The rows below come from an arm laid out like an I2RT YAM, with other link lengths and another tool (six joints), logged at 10 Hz.
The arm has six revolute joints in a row. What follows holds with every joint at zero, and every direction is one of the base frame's.
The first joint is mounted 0.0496 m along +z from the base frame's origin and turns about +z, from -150 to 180 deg.
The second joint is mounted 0.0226 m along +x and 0.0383 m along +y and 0.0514 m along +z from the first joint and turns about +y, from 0 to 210 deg.
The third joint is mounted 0.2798 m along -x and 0.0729 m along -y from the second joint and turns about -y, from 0 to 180 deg.
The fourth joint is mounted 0.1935 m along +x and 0.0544 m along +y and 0.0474 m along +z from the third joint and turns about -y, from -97 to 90 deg.
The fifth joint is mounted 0.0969 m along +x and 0.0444 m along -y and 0.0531 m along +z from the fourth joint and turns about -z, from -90 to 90 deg.
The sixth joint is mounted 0.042 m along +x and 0.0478 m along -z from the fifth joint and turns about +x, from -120 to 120 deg.
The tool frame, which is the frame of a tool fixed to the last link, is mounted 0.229 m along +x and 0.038 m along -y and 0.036 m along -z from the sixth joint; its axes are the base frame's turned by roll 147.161, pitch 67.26 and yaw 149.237 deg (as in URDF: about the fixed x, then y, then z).
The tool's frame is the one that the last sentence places.
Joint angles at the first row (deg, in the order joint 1, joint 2, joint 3, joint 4, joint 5, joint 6):
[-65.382, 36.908, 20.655, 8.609, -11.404, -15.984]
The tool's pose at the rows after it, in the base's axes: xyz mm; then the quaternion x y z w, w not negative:
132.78 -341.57 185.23 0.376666 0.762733 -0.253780 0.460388
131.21 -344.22 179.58 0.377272 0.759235 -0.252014 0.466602
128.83 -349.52 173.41 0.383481 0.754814 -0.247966 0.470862
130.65 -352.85 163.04 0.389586 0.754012 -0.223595 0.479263
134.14 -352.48 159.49 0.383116 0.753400 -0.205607 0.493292
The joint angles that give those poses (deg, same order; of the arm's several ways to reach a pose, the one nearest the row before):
[-67.283, 38.095, 17.957, 12.765, -12.897, -16.083]
[-69.305, 39.535, 15.153, 17.590, -15.058, -15.638]
[-71.112, 42.266, 12.852, 22.841, -16.584, -14.745]
[-74.522, 46.317, 11.123, 27.941, -21.256, -12.651]
[-78.096, 49.631, 9.031, 33.824, -26.909, -11.247]

